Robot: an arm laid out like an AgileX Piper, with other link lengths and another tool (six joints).
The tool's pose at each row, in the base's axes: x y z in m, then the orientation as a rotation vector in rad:
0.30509 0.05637 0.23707 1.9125 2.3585 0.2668
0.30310 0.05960 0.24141 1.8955 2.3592 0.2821
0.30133 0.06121 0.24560 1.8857 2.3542 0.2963
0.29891 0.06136 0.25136 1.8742 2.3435 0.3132
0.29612 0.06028 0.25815 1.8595 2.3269 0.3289
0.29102 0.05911 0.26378 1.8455 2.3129 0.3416
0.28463 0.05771 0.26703 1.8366 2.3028 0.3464
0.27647 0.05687 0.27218 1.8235 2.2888 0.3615
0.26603 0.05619 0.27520 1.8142 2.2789 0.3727
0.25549 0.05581 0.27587 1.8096 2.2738 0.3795
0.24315 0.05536 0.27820 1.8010 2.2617 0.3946
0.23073 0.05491 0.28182 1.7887 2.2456 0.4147
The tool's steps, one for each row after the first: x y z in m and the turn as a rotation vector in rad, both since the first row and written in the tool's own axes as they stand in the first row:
0.00374 -0.00043 -0.00437 -0.0136 0.0008 -0.0092
0.00584 -0.00100 -0.00867 -0.0266 0.0006 -0.0124
0.00671 -0.00218 -0.01475 -0.0447 -0.0023 -0.0146
0.00649 -0.00376 -0.02200 -0.0667 -0.0106 -0.0165
0.00663 -0.00780 -0.02853 -0.0858 -0.0183 -0.0191
0.00673 -0.01359 -0.03299 -0.0971 -0.0255 -0.0205
0.00781 -0.02059 -0.03958 -0.1169 -0.0315 -0.0224
0.00945 -0.03017 -0.04449 -0.1311 -0.0353 -0.0238
0.01132 -0.04024 -0.04710 -0.1389 -0.0367 -0.0244
0.01356 -0.05174 -0.05166 -0.1558 -0.0394 -0.0244
0.01587 -0.06306 -0.05750 -0.1787 -0.0432 -0.0249

